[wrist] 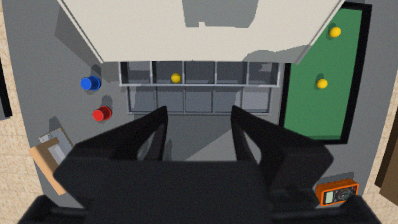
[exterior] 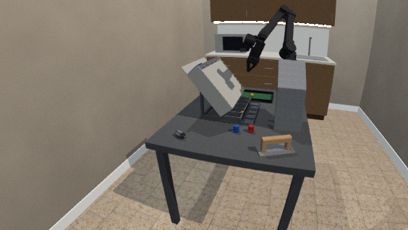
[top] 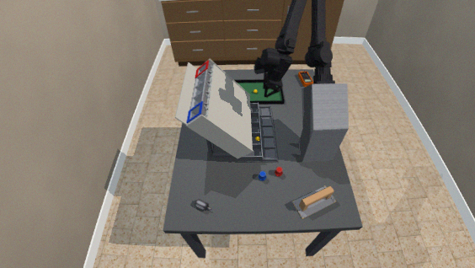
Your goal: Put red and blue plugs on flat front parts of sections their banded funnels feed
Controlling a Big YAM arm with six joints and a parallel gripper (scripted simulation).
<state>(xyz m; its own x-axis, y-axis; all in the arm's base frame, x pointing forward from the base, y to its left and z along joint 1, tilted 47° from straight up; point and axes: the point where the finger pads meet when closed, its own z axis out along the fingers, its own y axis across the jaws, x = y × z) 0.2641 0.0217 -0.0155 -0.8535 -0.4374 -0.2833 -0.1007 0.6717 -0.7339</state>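
My gripper is now 9 cm past the red plug, 25 cm to the right of it and 28 cm above it. The rest, counted from my hand: blue plug (1 cm behind, 28 cm to the left, 28 cm below); beige cover (16 cm ahead, 1 cm to the left, 9 cm below); green marble tray (7 cm ahead, 33 cm to the right, 29 cm below).
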